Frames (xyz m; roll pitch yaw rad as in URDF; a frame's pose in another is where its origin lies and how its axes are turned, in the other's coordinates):
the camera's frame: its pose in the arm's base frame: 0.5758 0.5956 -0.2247 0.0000 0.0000 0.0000
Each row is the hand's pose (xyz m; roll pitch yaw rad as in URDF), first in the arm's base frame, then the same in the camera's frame.
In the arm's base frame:
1: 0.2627 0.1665 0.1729 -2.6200 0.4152 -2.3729
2: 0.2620 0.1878 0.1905 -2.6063 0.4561 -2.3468
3: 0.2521 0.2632 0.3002 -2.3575 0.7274 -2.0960
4: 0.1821 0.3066 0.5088 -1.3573 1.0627 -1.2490
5: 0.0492 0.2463 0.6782 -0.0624 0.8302 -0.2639
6: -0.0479 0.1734 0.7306 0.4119 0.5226 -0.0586
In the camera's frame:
1: -0.3131 -0.4291 0.3976 -2.6200 0.4152 -2.3729
2: -0.3138 -0.4078 0.4152 -2.6063 0.4561 -2.3468
3: -0.3237 -0.3324 0.5249 -2.3575 0.7274 -2.0960
4: -0.3937 -0.2890 0.7335 -1.3573 1.0627 -1.2490
5: -0.5266 -0.3493 0.9029 -0.0624 0.8302 -0.2639
6: -0.6237 -0.4222 0.9553 0.4119 0.5226 -0.0586

